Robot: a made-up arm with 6 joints.
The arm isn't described. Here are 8 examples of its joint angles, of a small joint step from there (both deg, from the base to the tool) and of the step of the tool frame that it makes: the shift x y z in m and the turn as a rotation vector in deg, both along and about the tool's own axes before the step.
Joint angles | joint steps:
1: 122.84 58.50 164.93 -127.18 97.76 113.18 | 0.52 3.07 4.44 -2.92 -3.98 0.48
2: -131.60 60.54 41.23 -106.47 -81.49 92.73 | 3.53 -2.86 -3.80 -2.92 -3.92 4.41
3: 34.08 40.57 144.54 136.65 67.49 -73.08 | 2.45 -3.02 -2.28 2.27 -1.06 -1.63
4: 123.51 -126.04 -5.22 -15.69 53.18 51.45 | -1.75 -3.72 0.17 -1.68 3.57 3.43
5: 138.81 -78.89 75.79 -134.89 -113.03 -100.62 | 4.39 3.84 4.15 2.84 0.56 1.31
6: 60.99 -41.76 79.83 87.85 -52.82 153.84 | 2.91 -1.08 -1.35 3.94 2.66 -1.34
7: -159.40 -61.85 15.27 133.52 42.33 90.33 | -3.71 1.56 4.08 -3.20 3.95 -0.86
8: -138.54 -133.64 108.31 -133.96 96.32 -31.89 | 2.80 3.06 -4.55 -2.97 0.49 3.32
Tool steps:
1: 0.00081 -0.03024 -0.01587 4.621 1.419 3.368
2: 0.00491 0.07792 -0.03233 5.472 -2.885 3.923
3: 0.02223 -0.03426 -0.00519 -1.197 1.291 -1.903
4: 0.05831 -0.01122 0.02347 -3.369 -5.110 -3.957
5: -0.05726 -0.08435 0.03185 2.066 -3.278 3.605
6: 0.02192 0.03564 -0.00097 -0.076 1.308 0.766
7: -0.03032 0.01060 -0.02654 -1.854 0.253 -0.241
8: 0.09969 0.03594 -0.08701 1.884 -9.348 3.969
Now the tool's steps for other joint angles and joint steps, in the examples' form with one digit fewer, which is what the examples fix.
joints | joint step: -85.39 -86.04 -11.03 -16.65 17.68 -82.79 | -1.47 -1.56 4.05 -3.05 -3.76 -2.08
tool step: -0.0428 0.0490 0.0169 2.85 3.08 -1.50
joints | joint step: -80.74 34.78 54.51 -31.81 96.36 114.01 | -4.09 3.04 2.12 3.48 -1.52 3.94
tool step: -0.0680 0.0431 -0.0194 -2.96 -8.26 1.60
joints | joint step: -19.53 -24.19 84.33 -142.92 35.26 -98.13 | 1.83 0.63 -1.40 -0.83 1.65 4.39
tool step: 0.0021 0.0324 0.0006 2.75 -2.97 2.96
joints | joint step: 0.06 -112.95 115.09 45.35 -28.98 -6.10 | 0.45 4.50 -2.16 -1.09 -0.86 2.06
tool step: -0.0983 0.0777 -0.0369 -0.18 2.86 7.52
